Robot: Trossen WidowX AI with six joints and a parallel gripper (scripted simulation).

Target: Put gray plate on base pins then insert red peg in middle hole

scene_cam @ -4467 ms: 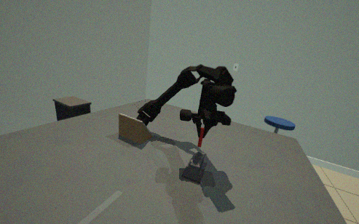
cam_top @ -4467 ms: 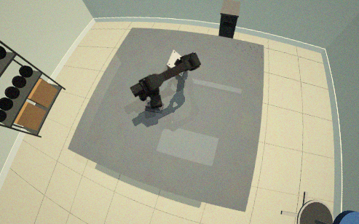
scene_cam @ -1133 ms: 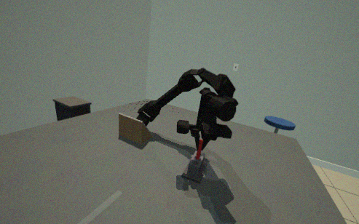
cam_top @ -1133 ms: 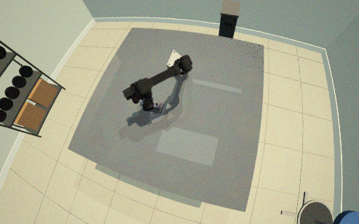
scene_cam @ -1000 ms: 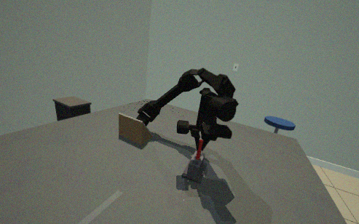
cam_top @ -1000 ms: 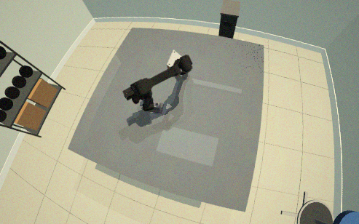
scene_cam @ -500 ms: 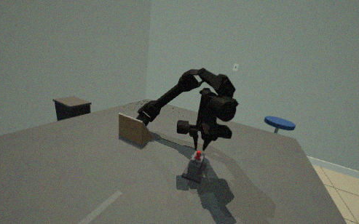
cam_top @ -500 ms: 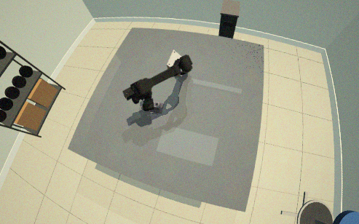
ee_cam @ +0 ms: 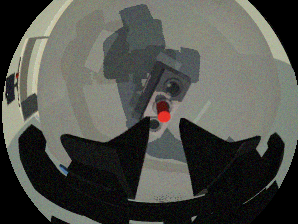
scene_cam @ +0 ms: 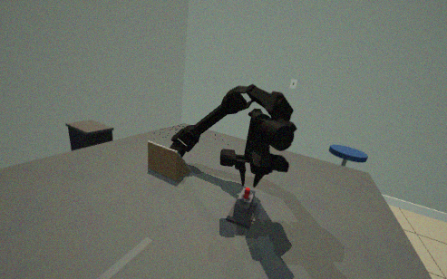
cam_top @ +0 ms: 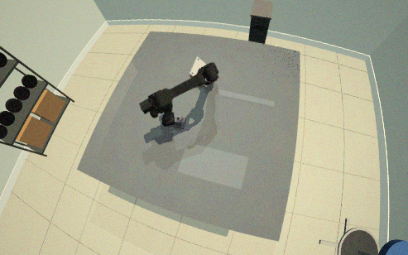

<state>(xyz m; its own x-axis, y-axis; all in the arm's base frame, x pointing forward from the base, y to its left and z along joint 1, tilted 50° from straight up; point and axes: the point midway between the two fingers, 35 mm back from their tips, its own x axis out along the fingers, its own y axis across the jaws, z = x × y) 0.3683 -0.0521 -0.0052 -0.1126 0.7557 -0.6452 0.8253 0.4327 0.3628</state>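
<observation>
Now: the red peg 5 cm below my gripper tip. Round my gripper tip: gray plate 5 cm below.
</observation>
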